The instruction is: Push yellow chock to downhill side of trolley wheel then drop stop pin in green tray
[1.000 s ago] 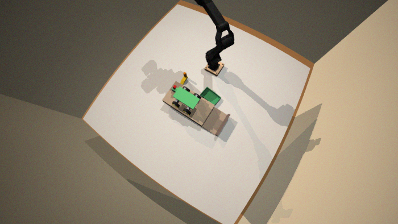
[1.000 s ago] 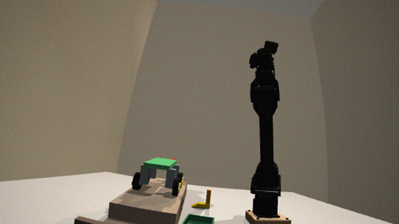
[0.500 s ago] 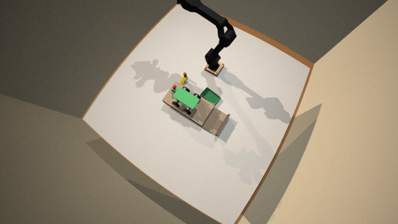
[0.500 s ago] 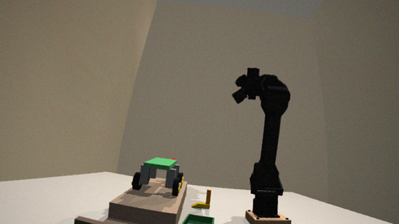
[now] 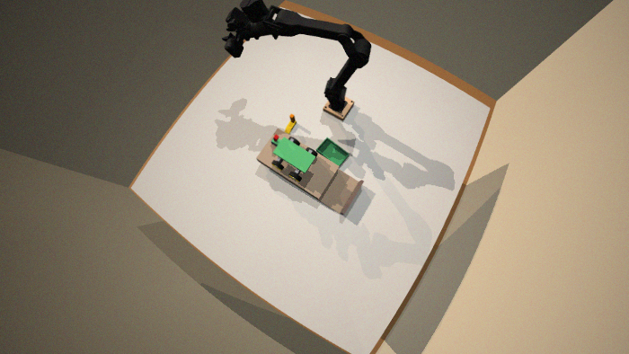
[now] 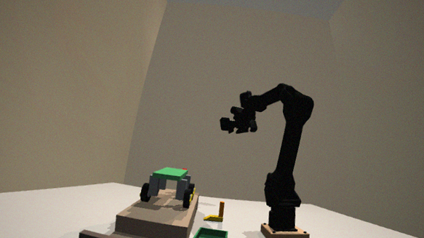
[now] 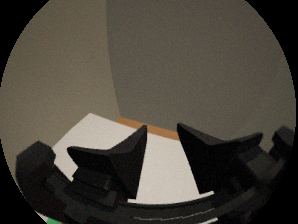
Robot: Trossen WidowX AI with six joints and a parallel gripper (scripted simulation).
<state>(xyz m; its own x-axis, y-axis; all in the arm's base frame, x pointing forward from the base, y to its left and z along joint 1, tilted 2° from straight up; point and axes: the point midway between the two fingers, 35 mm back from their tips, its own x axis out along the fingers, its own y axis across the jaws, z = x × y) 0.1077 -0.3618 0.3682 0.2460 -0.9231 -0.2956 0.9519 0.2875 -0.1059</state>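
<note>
The yellow chock lies 350 mm below my gripper tip, 280 mm to the left of it and 60 mm ahead of it. From my gripper tip the other things lie so: brown ramp: 410 mm to the left, 330 mm below, 200 mm ahead; trolley: 400 mm to the left, 260 mm below, 200 mm ahead; red-headed stop pin: 300 mm to the left, 240 mm below, 180 mm ahead.
</note>
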